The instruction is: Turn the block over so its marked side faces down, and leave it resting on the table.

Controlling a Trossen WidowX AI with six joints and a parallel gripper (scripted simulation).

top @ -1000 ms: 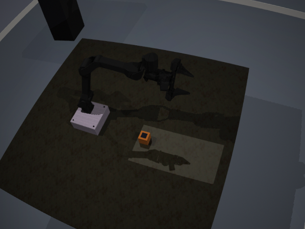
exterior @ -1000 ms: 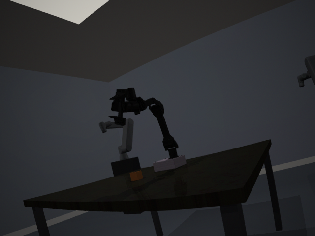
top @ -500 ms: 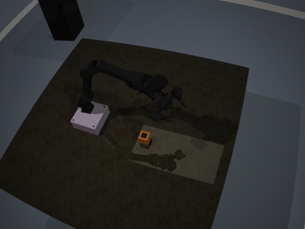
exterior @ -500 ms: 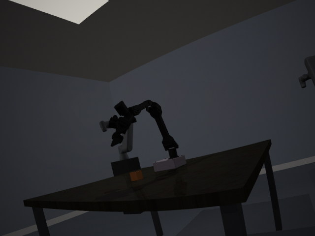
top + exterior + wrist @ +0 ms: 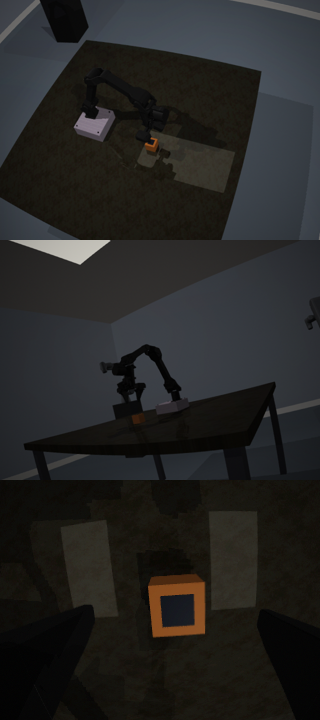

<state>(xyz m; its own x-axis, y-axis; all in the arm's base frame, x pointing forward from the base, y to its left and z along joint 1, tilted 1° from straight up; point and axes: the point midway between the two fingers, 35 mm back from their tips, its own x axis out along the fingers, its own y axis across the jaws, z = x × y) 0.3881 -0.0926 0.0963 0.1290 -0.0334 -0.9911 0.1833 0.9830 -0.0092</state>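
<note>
The orange block is 20 mm behind my gripper tip and 80 mm below it.
</note>
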